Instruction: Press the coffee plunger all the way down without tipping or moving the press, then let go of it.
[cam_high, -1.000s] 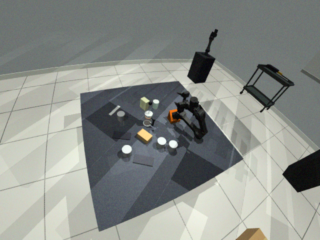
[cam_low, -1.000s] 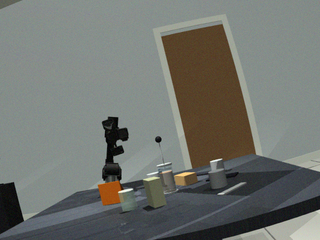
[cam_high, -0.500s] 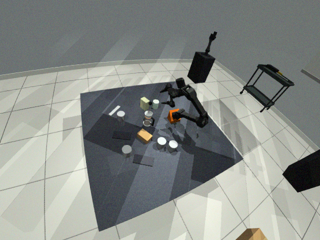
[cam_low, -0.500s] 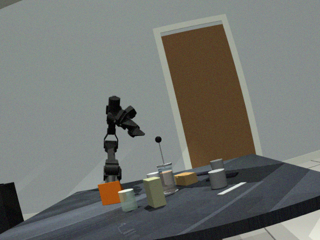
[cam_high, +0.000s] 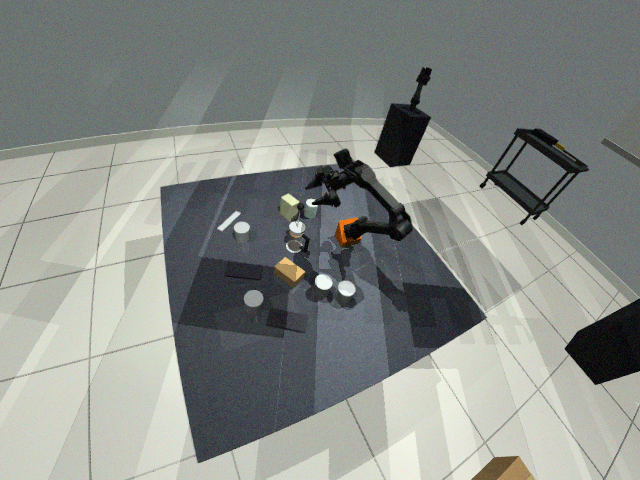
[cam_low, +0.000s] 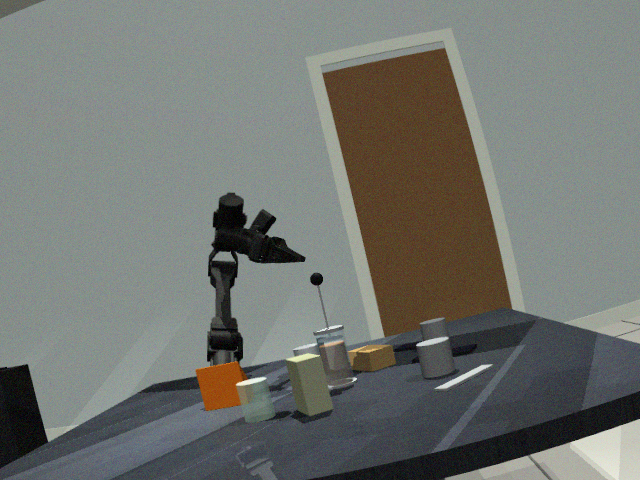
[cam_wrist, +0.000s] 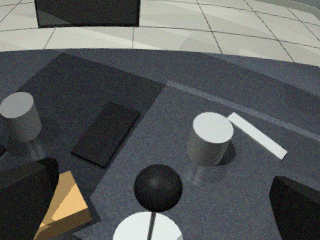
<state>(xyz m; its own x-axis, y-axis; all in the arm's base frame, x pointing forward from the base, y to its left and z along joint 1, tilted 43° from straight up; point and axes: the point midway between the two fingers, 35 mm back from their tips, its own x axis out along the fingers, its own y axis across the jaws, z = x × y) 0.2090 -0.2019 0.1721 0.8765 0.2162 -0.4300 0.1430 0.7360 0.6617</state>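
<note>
My gripper tip is 2 cm short of the coffee press, 1 cm to the right of it and 18 cm above it. The rest, counted from my gripper tip: tan box 11 cm ahead, 14 cm to the left, 28 cm below.
</note>
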